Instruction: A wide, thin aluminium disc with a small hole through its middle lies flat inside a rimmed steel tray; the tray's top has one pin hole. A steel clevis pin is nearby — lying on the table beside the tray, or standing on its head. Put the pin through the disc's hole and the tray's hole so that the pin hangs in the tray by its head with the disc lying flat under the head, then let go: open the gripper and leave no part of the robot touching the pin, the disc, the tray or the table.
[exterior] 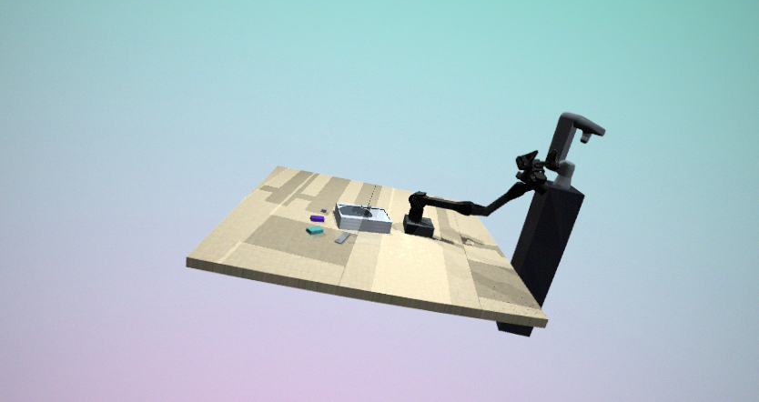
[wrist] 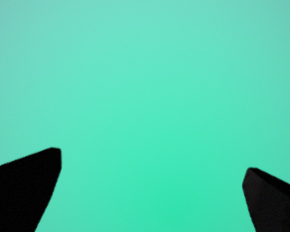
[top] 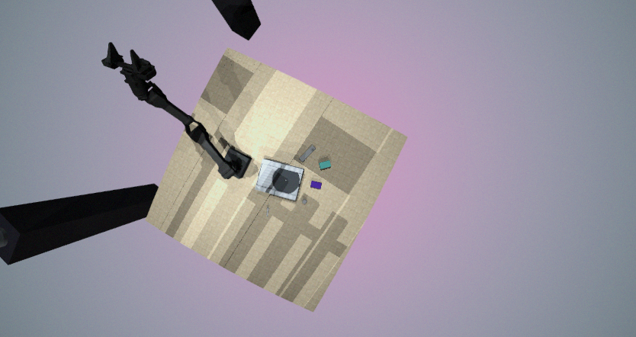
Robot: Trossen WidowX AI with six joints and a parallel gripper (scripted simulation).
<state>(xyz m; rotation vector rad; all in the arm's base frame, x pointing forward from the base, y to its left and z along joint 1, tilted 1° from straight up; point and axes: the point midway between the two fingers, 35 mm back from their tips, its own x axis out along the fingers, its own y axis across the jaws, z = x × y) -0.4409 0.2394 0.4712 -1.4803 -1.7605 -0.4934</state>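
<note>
The steel clevis pin lies 74 cm ahead of my gripper tip, 55 cm below it and 39 cm to the right of it. Round my gripper tip: grey flat bar: 74 cm ahead, 55 cm below, 5 cm to the left; steel tray: 69 cm ahead, 51 cm below, 17 cm to the right; dark aluminium disc: 73 cm ahead, 50 cm below, 15 cm to the right.
</note>
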